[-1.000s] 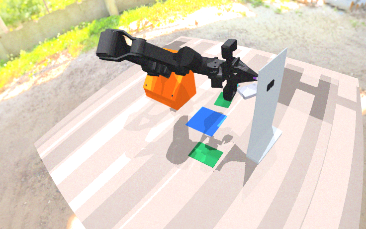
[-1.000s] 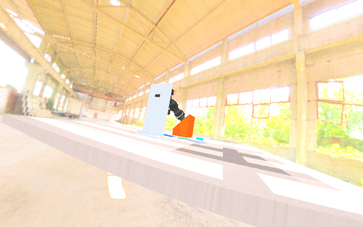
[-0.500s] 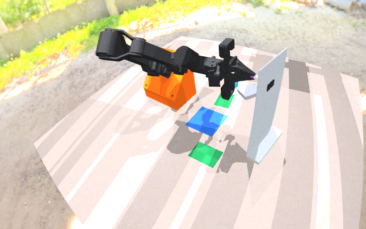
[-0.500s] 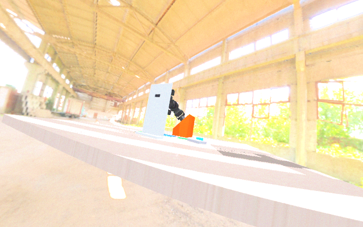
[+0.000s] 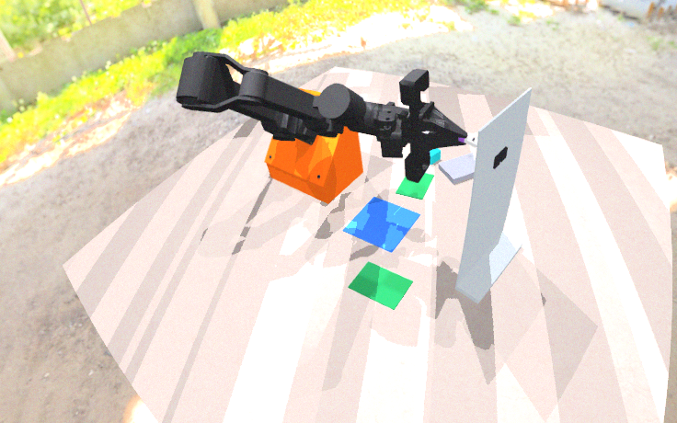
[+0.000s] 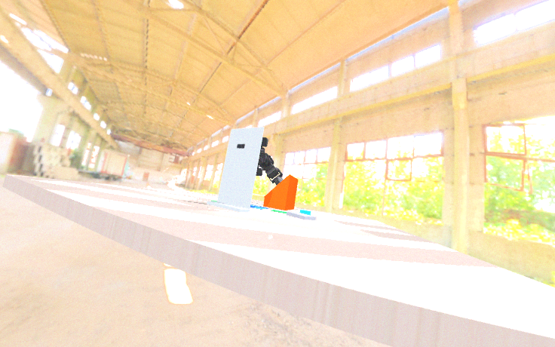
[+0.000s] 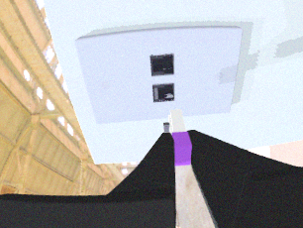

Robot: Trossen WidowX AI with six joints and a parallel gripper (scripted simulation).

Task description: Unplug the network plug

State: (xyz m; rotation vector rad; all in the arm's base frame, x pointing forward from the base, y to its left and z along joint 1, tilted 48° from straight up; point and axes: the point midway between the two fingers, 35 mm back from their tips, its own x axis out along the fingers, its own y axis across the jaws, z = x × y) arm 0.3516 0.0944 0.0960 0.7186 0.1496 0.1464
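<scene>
Now: gripper tip 16 cm past the blue square, 4 cm to the left of it and 24 cm above it. Also, from my gripper tip: pale flat plate (11 cm behind, 22 cm to the left, 24 cm below); then cyan cube (20 cm behind, 22 cm to the left, 23 cm below); then grey upright panel (7 cm ahead, 1 cm to the right, 10 cm below).
</scene>
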